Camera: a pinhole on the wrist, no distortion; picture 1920 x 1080 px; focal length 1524.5 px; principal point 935.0 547.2 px. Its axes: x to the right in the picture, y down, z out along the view. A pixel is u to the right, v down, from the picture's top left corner.
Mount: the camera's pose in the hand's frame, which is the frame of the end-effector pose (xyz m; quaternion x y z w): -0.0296 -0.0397 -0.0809 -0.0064 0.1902 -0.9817 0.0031
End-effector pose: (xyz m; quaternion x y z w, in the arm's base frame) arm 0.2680 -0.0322 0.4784 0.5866 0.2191 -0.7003 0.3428
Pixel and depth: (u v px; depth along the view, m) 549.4 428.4 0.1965
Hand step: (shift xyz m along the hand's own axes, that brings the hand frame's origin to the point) 0.0227 -0.0984 0.1065
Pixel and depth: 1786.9 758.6 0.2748
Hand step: -0.1792 -0.1790 0.1615
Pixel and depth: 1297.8 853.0 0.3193
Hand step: -0.1010 -0.2190 0.1922
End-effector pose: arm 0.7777 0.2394 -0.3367 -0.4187 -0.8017 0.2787 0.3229
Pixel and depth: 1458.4 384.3 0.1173
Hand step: -0.0683 -0.0722 0.0330
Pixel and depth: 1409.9 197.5 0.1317
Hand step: -0.0689 -0.0612 0.0530
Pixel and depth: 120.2 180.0 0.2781
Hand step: 0.1226 -0.0801 0.2004
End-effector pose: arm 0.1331 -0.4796 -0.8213 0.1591 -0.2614 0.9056 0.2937
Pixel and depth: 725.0 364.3 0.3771
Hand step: 0.0274 -0.1381 0.2852
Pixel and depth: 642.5 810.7 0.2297
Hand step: 0.0178 -0.1619 0.1168
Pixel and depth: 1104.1 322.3 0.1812
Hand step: -0.0473 -0.0827 0.0974
